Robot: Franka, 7 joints.
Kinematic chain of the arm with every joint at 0, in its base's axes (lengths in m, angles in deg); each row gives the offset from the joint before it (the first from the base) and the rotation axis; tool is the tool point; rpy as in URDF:
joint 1: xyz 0 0 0.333 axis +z
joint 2: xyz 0 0 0 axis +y
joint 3: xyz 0 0 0.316 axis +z
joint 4: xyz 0.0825 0 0 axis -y
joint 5: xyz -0.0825 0 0.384 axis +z
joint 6: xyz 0 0 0 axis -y
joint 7: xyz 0.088 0 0 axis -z
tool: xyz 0 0 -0.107 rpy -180 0 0
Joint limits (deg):
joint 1: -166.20..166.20
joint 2: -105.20..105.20
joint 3: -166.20..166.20
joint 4: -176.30..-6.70
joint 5: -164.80..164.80
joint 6: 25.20..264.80
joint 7: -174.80..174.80
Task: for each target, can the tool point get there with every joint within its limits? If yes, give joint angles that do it. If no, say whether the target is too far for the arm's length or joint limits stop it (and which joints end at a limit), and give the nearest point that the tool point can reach.
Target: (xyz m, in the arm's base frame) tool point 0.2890 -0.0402 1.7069
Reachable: no: too far | nearest point 0.1765 -0.0246 1.1722 | short by 0.547 m
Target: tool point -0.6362 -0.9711 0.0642
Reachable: no: too far | nearest point -0.4580 -0.6991 0.1395 | short by 0.334 m
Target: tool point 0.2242 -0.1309 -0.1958
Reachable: yes | joints -19.01 88.20 -15.79 -122.52 -46.51 215.76 -126.38
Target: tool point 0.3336 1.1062 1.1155
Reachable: no: too far | nearest point 0.2051 0.6801 0.8141 | short by 0.538 m
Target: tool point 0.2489 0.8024 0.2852
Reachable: yes | joints 70.32 73.50 4.53 -42.92 -8.26 182.72 69.54
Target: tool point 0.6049 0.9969 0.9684
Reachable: no: too far | nearest point 0.3908 0.6440 0.7435 | short by 0.470 m
